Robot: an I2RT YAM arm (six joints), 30 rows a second.
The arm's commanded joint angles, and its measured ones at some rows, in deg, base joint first. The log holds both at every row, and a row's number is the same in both.
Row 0, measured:
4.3, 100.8, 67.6, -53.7, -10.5, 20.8
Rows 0 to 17, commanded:
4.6, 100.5, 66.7, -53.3, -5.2, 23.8
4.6, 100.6, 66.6, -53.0, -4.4, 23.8
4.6, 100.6, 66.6, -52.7, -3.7, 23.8
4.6, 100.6, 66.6, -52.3, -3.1, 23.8
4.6, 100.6, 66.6, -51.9, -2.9, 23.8
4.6, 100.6, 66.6, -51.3, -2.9, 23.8
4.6, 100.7, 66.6, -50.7, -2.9, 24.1
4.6, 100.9, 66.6, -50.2, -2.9, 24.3
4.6, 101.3, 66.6, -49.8, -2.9, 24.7
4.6, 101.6, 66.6, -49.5, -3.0, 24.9
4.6, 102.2, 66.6, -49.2, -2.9, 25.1
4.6, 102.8, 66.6, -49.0, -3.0, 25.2
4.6, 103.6, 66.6, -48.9, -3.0, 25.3
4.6, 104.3, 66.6, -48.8, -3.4, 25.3
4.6, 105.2, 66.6, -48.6, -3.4, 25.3
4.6, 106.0, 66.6, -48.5, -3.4, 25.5
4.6, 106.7, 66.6, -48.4, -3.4, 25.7
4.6, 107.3, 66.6, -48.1, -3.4, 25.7
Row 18, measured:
4.3, 105.1, 66.9, -48.4, -4.0, 24.4
